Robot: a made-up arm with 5 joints.
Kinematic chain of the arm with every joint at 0, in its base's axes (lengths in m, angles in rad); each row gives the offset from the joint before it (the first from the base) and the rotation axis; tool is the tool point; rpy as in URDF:
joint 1: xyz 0 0 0.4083 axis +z
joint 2: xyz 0 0 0 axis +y
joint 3: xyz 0.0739 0 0.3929 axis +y
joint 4: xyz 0.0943 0 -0.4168 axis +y
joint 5: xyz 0.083 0 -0.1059 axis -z
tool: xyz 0 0 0 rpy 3.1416 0 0
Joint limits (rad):
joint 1: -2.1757..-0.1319
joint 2: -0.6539..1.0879
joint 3: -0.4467..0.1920
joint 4: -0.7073..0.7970
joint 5: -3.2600..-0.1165
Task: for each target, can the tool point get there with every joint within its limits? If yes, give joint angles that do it. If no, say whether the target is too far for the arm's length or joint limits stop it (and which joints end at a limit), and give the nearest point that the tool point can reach.
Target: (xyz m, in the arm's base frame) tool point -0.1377 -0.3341 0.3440
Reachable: yes | joints -1.9616 -0.0814 -0.2892 0.3911 -2.2563
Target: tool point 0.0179 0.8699 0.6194
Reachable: no: joint limits stop it (at a limit: joint 2, joint 3, joint 4) | nearest point 0.0025 0.1228 0.2942 | short by 0.815 m
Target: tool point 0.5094 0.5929 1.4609
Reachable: no: too far | nearest point 0.3146 -0.0417 0.7659 | short by 0.961 m
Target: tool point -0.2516 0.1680 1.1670
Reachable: no: joint limits stop it (at a limit: joint 1, joint 2, joint 3, joint 4) | nearest point -0.1805 -0.2611 0.7659 | short by 0.592 m
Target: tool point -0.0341 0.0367 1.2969
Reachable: no: joint limits stop it (at a limit: joint 1, joint 2, joint 3, joint 4) | nearest point -0.1805 -0.2611 0.7659 | short by 0.626 m
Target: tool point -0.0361 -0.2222 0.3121
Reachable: yes | joints -1.7320 -0.2940 0.0268 0.4086 -0.5621
